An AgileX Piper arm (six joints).
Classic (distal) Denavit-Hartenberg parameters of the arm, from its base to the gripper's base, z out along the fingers. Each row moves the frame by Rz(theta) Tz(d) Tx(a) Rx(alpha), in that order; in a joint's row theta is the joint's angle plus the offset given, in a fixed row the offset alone. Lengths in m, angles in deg.
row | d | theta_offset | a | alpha
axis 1 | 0.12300 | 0.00 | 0.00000 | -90.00
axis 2 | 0.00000 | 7.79 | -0.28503 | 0.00
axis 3 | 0.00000 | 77.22 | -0.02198 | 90.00
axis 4 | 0.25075 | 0.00 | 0.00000 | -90.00
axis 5 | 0.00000 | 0.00 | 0.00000 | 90.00
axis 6 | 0.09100 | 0.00 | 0.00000 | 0.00
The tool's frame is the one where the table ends.
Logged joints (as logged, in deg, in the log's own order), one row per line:
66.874 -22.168 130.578 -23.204 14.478 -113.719
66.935 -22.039 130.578 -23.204 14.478 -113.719
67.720 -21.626 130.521 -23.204 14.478 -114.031
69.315 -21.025 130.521 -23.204 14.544 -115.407
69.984 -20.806 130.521 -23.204 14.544 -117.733
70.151 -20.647 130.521 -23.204 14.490 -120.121
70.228 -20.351 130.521 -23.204 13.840 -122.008
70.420 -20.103 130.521 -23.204 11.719 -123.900
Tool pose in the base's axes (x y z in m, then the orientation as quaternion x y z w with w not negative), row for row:
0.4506 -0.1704 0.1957 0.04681 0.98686 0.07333 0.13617
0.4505 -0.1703 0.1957 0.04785 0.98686 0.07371 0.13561
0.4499 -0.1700 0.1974 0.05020 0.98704 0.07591 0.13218
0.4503 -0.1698 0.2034 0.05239 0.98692 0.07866 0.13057
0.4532 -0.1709 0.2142 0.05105 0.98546 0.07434 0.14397
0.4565 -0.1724 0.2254 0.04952 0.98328 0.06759 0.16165
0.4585 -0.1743 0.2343 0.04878 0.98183 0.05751 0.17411
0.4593 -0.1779 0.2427 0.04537 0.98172 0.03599 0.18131
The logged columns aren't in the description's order. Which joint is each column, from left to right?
Columns, left to right: axis 5, axis 6, axis 2, axis 1, axis 4, axis 3.
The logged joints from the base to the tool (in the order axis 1, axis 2, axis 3, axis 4, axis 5, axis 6), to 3 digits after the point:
-23.204 130.578 -113.719 14.478 66.874 -22.168
-23.204 130.578 -113.719 14.478 66.935 -22.039
-23.204 130.521 -114.031 14.478 67.720 -21.626
-23.204 130.521 -115.407 14.544 69.315 -21.025
-23.204 130.521 -117.733 14.544 69.984 -20.806
-23.204 130.521 -120.121 14.490 70.151 -20.647
-23.204 130.521 -122.008 13.840 70.228 -20.351
-23.204 130.521 -123.900 11.719 70.420 -20.103

